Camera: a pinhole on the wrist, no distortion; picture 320 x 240 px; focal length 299.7 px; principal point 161.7 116.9 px. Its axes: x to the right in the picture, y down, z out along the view. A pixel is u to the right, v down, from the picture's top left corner.
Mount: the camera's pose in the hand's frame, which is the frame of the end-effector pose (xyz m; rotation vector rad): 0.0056 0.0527 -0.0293 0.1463 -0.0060 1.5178
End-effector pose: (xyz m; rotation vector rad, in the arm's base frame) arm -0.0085 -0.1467 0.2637 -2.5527 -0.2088 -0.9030
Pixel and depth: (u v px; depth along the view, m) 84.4 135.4 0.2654
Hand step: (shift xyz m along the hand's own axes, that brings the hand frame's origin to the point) 0.0087 -0.0410 0.2288
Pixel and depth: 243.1 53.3 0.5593
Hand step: 0.1807 0.1425 0.5286
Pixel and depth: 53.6 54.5 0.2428
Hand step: 0.0723 -0.0608 0.1984
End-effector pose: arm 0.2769 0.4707 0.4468 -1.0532 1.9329 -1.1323
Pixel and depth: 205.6 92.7 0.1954
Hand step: 0.0399 0.0610 0.1656
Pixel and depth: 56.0 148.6 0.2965
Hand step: -0.0055 -0.0793 0.2575
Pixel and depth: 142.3 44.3 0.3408
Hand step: 0.1162 -0.0070 0.2988
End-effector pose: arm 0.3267 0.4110 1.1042 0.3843 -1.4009 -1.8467
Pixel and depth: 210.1 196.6 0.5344
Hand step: -0.0844 0.0918 0.5217
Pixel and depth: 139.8 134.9 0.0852
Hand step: 0.0076 0.0383 0.0550
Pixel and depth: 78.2 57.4 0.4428
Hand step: 0.1249 -0.1181 0.3898
